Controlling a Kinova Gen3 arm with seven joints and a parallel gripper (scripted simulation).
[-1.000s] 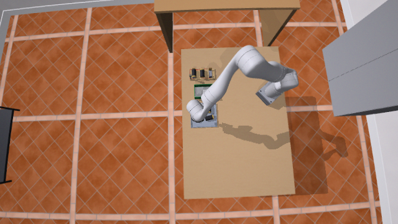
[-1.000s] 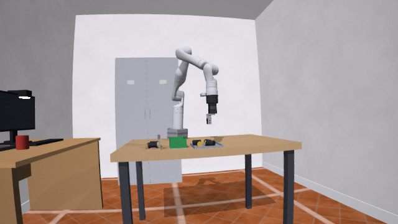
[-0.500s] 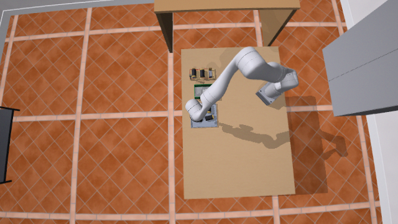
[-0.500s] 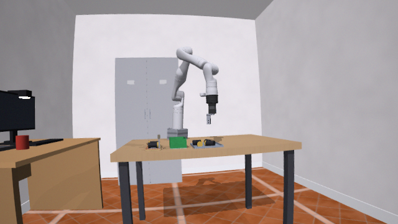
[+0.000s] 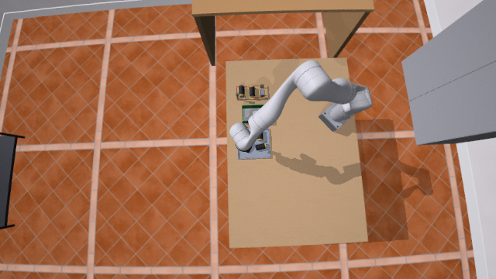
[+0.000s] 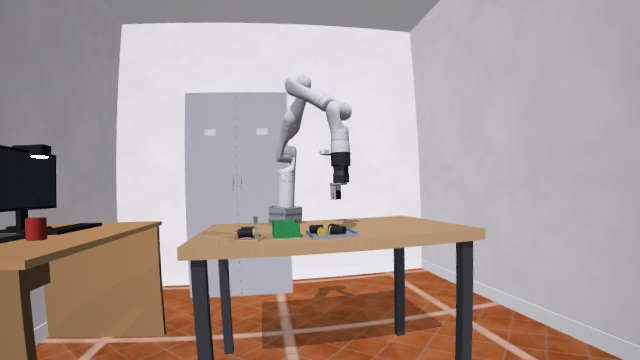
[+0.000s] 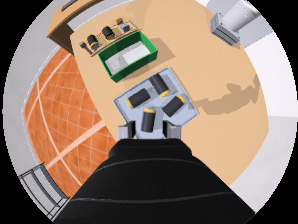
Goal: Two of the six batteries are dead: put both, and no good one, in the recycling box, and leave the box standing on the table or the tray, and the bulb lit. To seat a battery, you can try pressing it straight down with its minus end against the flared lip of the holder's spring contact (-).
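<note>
The grey tray is 150 mm below my hand, 40 mm behind it and 20 mm to the right of it. Also, from my hand: green recycling box (200 mm to the right, 140 mm below, 10 mm behind).
</note>
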